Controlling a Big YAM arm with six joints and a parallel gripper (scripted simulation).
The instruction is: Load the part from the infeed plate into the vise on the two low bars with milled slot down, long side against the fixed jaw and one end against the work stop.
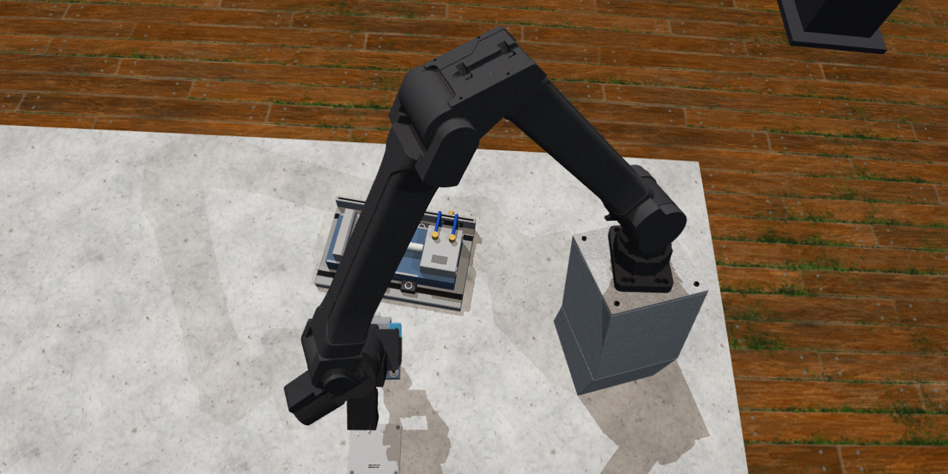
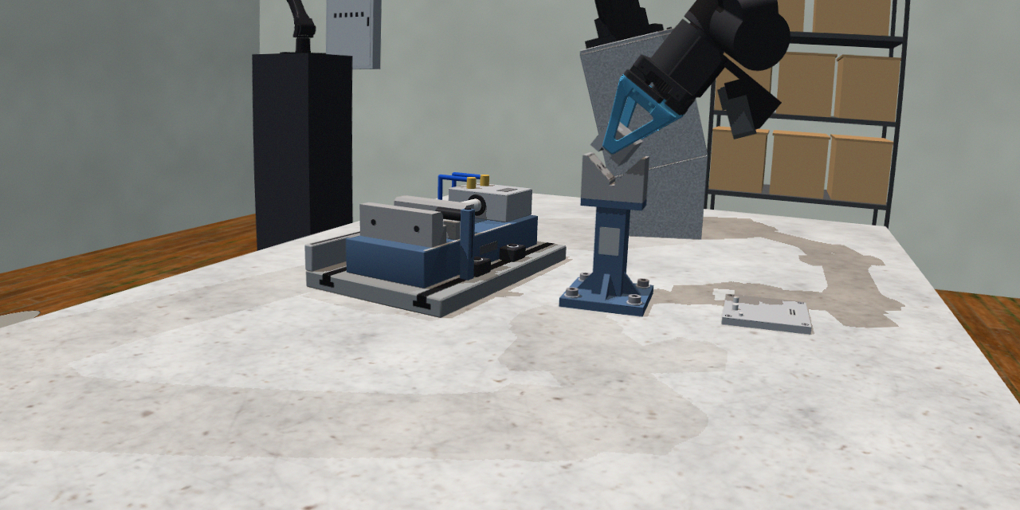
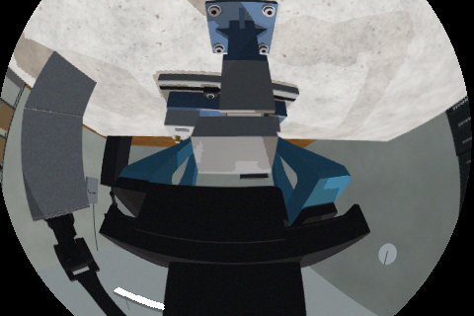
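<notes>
Right now my hand is 1 cm above the grey part. Round my hand: V-block post: 1 cm ahead, 12 cm below; work stop: 7 cm ahead, 17 cm to the right, 9 cm below; blue work-stop post: 7 cm ahead, 14 cm to the right, 12 cm below.
</notes>
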